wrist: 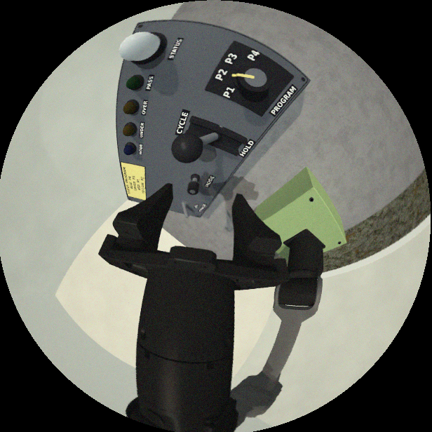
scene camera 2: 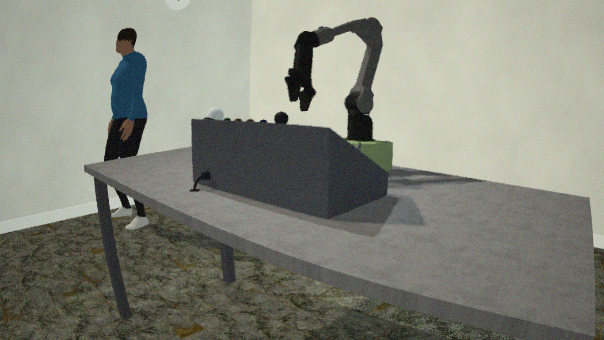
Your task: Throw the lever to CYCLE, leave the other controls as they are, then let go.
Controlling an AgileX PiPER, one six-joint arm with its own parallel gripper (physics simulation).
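The lever's black ball knob [scene camera 2: 281, 118] [wrist: 187, 147] leans toward the CYCLE end of its slot in the wrist view, away from HOLD. My gripper [scene camera 2: 299, 104] [wrist: 203, 194] is open and empty, above the console [scene camera 2: 260, 165] [wrist: 165, 105] and apart from the ball. The grey-topped PROGRAM dial [wrist: 256, 78] has its yellow pointer toward P2. The small black MODE toggle [wrist: 193, 185] stands below the lever in the wrist view. The panel's lower corner, with a small label, is partly unclear.
The white STATUS dome [scene camera 2: 215, 114] [wrist: 141, 47] rises at one end of the panel, beside a row of small lamps. A green block [scene camera 2: 380, 155] [wrist: 312, 212] is at the arm's base. A black cable [scene camera 2: 199, 181] is behind the console on the table [scene camera 2: 475, 240]. A person [scene camera 2: 129, 90] stands beyond the table.
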